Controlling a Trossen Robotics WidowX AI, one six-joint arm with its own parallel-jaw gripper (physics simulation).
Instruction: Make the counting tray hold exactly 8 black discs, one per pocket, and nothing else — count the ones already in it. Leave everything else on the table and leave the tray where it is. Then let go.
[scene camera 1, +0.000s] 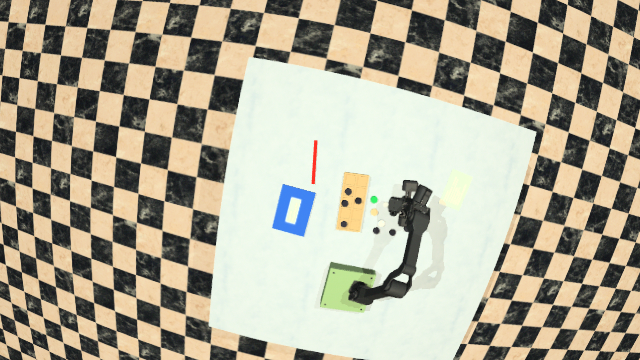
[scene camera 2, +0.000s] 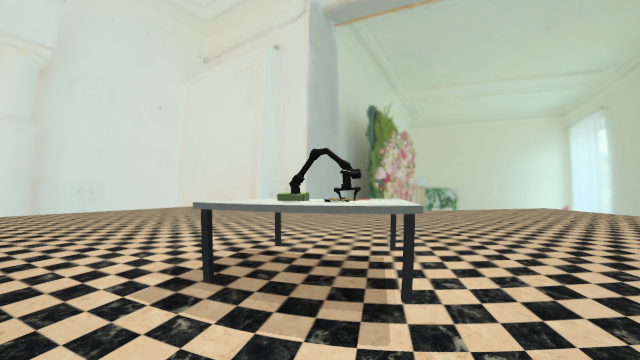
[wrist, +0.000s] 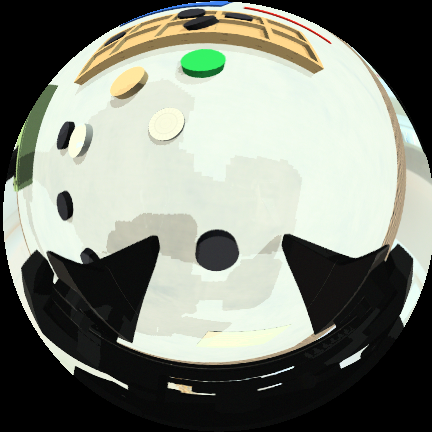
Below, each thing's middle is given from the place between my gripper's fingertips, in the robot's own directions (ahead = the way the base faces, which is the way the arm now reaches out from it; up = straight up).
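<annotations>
There is a tan counting tray (scene camera 1: 352, 214) that sits 1 cm above my hand, 10 cm behind it and 19 cm to the left of it; going by their middles, of the things named here it is the farthest from my hand. The tan disc (wrist: 130, 81) I find 9 cm to the left of my hand and 10 cm behind it, while the green disc (wrist: 201, 62) is 5 cm behind my hand and 12 cm to the left of it.
</annotations>
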